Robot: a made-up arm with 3 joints. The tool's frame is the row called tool.
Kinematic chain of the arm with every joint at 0, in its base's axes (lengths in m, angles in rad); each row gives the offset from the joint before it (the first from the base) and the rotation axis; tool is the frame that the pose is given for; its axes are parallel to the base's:
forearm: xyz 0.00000 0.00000 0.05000 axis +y
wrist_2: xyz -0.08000 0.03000 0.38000 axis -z
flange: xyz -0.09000 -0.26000 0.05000 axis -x
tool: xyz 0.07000 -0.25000 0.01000
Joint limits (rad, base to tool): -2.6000..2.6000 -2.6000..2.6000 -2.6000..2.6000
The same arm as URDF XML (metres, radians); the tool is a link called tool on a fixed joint. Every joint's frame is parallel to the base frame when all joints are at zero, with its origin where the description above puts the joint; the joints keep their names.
<robot name="arm">
  <joint name="tool_fixed" type="fixed">
    <parent link="link3"/>
    <child link="tool"/>
    <origin xyz="0.07 -0.25 0.01" rpy="0 0 0"/>
  </joint>
  <joint name="flange" type="revolute">
    <parent link="link2"/>
    <child link="link3"/>
    <origin xyz="-0.09 -0.26 0.05" rpy="0 0 0"/>
    <axis xyz="-1 0 0"/>
    <limit lower="-2.6" upper="2.6"/>
  </joint>
  <joint name="wrist_2" type="revolute">
    <parent link="link1"/>
    <child link="link2"/>
    <origin xyz="-0.08 0.03 0.38" rpy="0 0 0"/>
    <axis xyz="0 0 -1"/>
    <limit lower="-2.6" upper="2.6"/>
  </joint>
  <joint name="forearm" type="revolute">
    <parent link="base_link"/>
    <child link="link1"/>
    <origin xyz="0 0 0.05" rpy="0 0 0"/>
    <axis xyz="0 1 0"/>
    <limit lower="-2.6" upper="2.6"/>
  </joint>
  <link name="base_link"/>
  <link name="link1"/>
  <link name="link2"/>
  <link name="link3"/>
  <link name="tool"/>
</robot>

